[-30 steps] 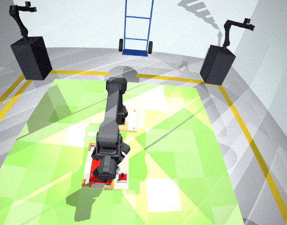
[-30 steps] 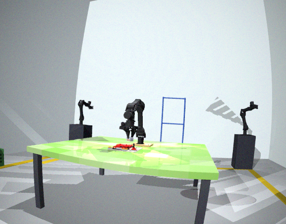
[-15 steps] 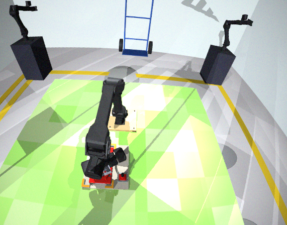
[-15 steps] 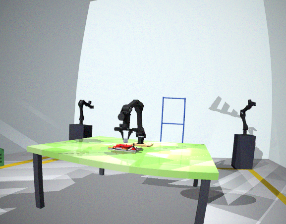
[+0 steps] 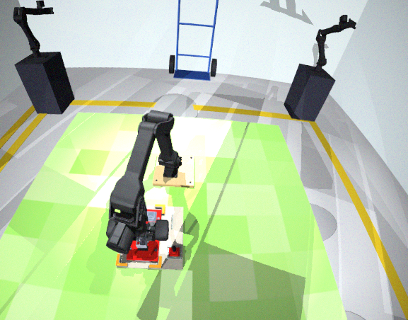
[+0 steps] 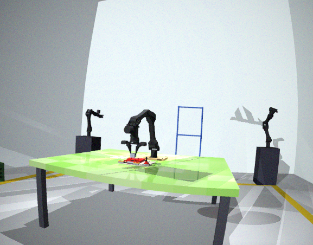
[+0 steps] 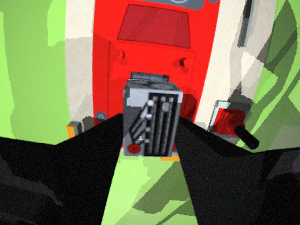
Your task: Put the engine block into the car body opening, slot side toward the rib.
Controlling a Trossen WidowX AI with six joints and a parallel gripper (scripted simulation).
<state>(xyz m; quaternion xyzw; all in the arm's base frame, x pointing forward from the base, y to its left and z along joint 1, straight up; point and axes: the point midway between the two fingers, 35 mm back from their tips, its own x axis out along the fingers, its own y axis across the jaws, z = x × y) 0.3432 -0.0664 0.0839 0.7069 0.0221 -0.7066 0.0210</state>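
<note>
The grey engine block is 1 cm below my gripper tip.
</note>
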